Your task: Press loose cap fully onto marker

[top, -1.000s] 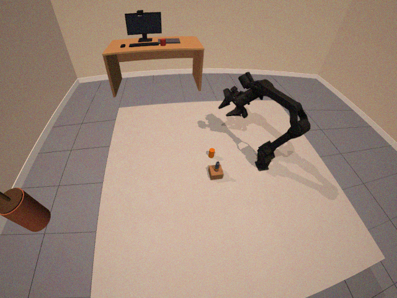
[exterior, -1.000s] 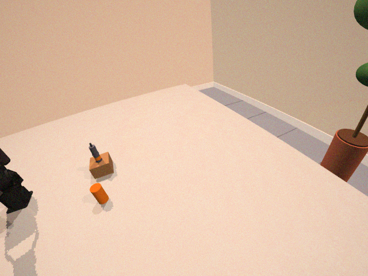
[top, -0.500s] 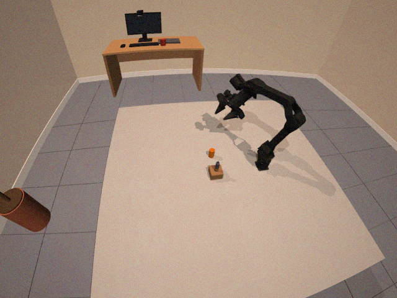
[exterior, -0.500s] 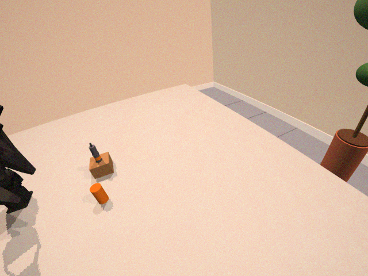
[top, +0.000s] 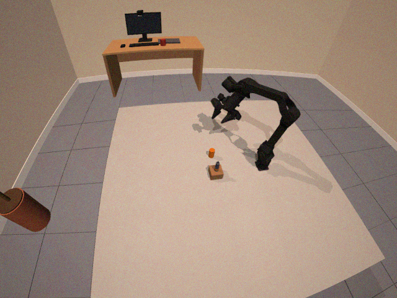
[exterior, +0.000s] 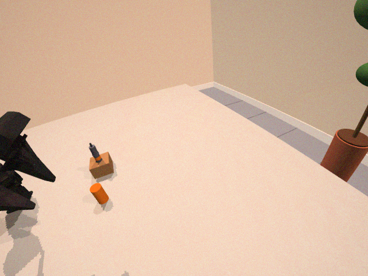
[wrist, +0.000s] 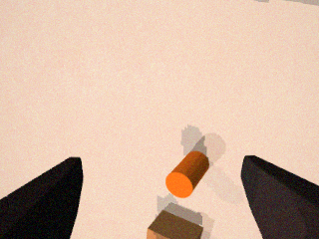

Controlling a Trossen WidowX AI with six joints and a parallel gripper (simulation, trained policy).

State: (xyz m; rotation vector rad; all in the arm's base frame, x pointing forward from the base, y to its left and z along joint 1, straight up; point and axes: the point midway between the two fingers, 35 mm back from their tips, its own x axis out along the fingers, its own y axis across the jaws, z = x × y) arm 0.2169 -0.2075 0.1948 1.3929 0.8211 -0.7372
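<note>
Now: gripper tip 14 cm above the orange cap, 10 cm to the right of it and 3 cm short of it. Also, from my gripper tip: wooden holder block (22 cm to the left, 15 cm below, 4 cm ahead).
</note>
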